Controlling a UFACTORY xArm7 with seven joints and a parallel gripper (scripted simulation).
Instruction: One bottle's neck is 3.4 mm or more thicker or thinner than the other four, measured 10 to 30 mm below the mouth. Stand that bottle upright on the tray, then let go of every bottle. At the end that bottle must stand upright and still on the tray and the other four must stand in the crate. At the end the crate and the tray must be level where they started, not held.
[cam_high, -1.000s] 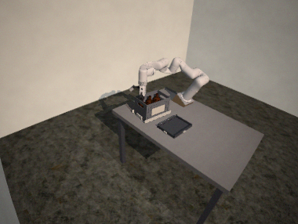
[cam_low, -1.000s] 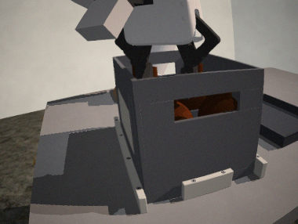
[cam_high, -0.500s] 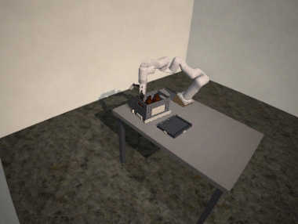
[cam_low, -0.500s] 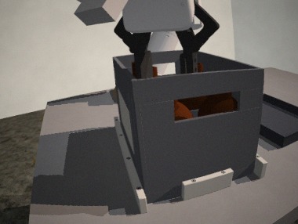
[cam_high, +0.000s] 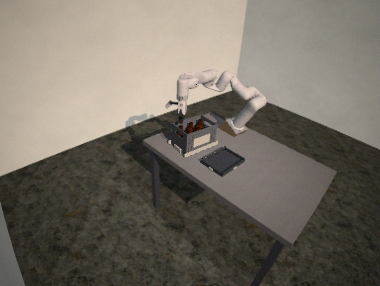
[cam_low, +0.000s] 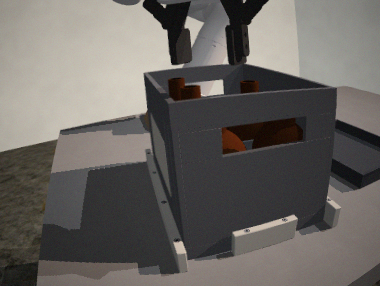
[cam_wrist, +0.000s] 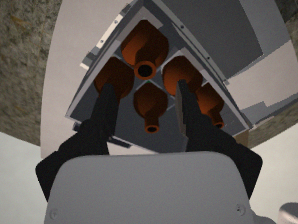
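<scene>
The dark grey crate is 8 cm behind my hand, 5 cm to the left of it and 13 cm below it. The rest, counted from my hand: dark flat tray (8 cm behind, 34 cm to the left, 21 cm below); then glass bottle (18 cm behind, 2 cm to the left, 13 cm below).
</scene>
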